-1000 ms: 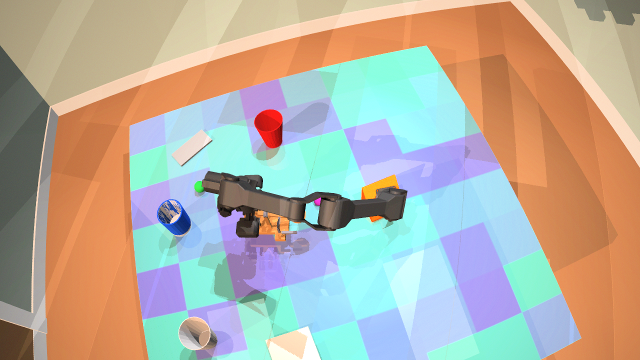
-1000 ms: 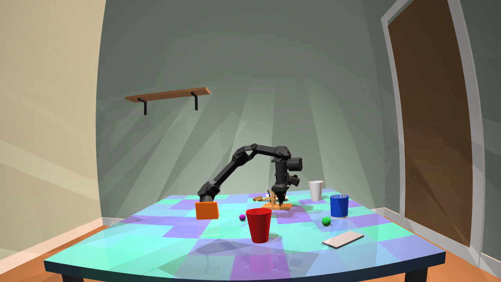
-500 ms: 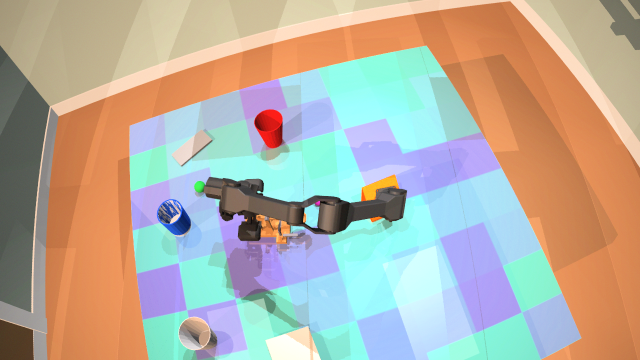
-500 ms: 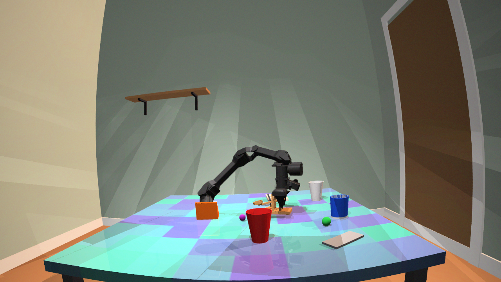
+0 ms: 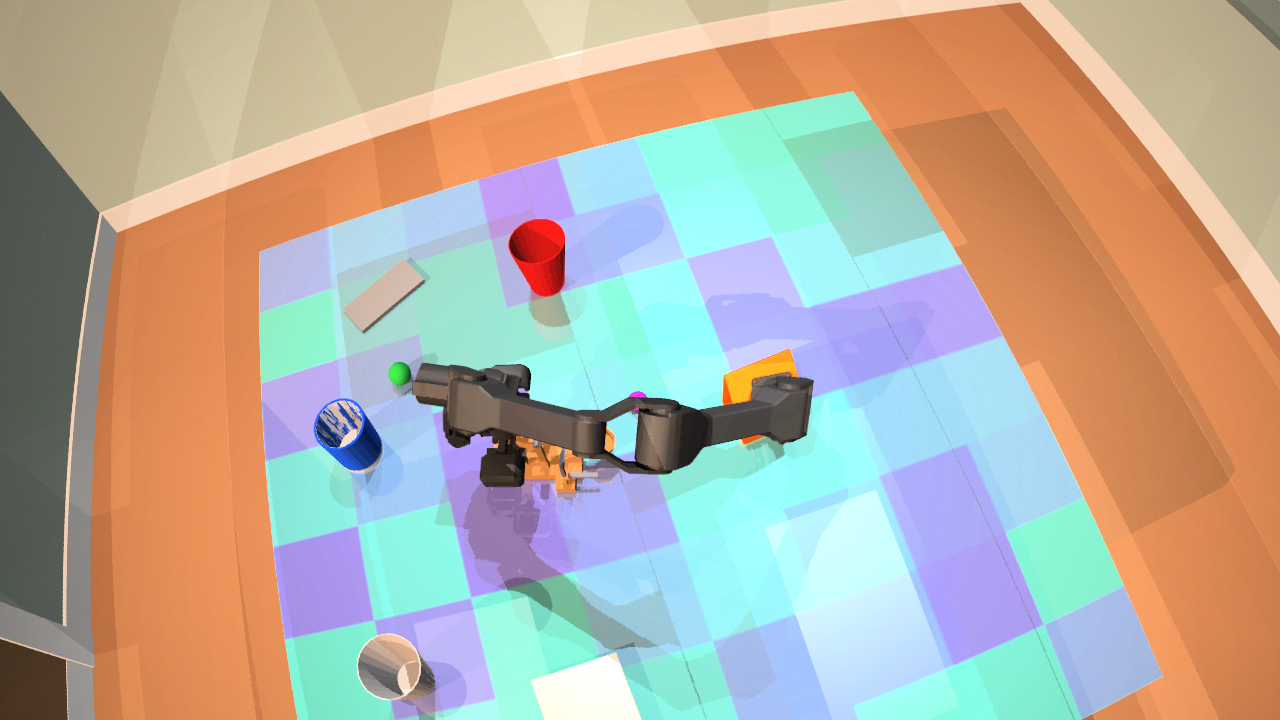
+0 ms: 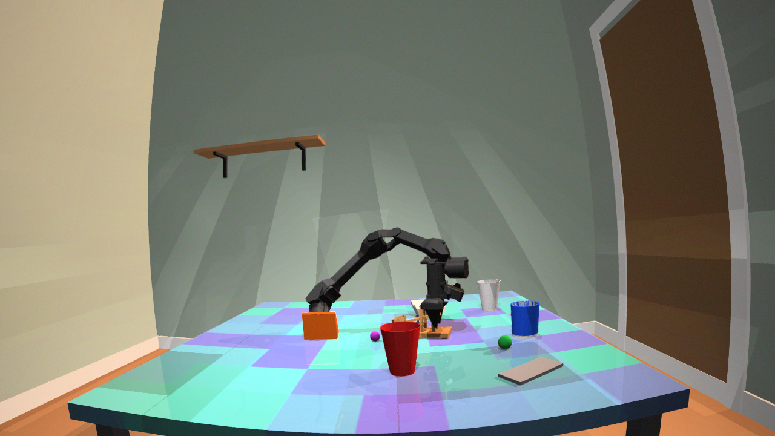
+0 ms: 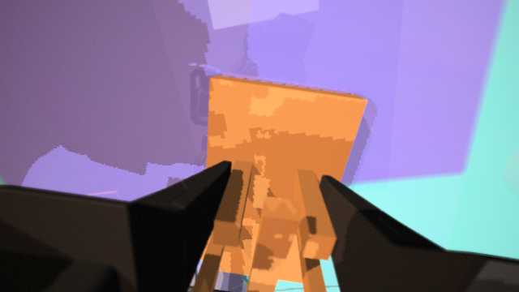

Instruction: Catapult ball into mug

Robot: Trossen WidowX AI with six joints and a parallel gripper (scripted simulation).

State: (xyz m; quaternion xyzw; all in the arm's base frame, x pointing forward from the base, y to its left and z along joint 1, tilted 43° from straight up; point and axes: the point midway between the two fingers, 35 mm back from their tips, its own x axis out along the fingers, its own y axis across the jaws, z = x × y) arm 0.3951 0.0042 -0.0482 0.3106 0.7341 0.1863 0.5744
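My gripper tip is 200 mm past the magenta ball, 40 mm to the left of it and 20 mm above it. Also, from my gripper tip: blue mug: 270 mm ahead, 80 mm to the right; green ball: 190 mm to the right, 180 mm ahead, 10 mm below; catapult: 60 mm behind, 40 mm to the left, 20 mm above.
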